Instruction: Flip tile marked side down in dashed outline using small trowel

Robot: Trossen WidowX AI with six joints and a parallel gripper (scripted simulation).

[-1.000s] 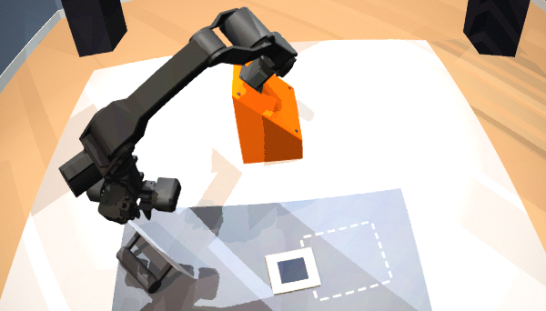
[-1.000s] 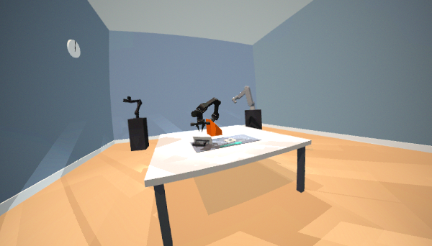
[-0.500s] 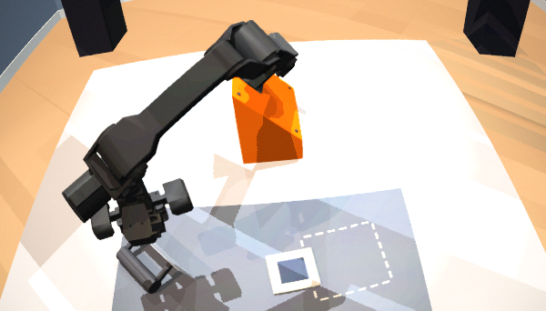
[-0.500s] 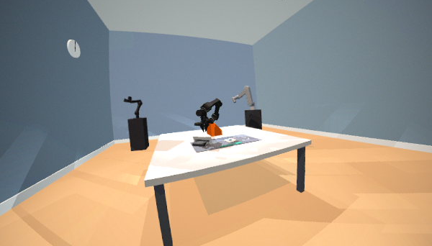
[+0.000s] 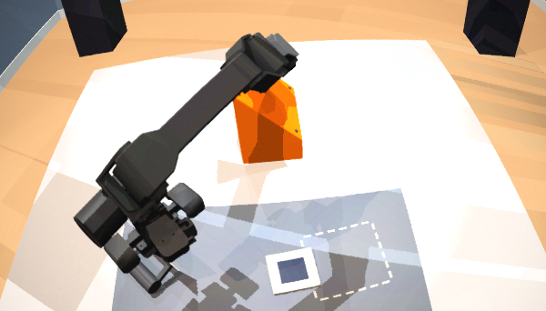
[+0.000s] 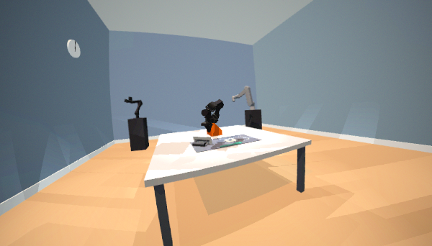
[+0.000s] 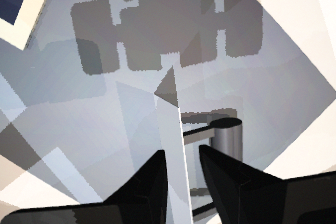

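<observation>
Now: the trowel 10 cm to the right of my gripper tip, 9 cm below it and 4 cm behind it. The rest, counted from my gripper tip: white tile: 21 cm to the left, 11 cm below, 3 cm behind; mat: 16 cm to the left, 14 cm below, 4 cm behind.
</observation>
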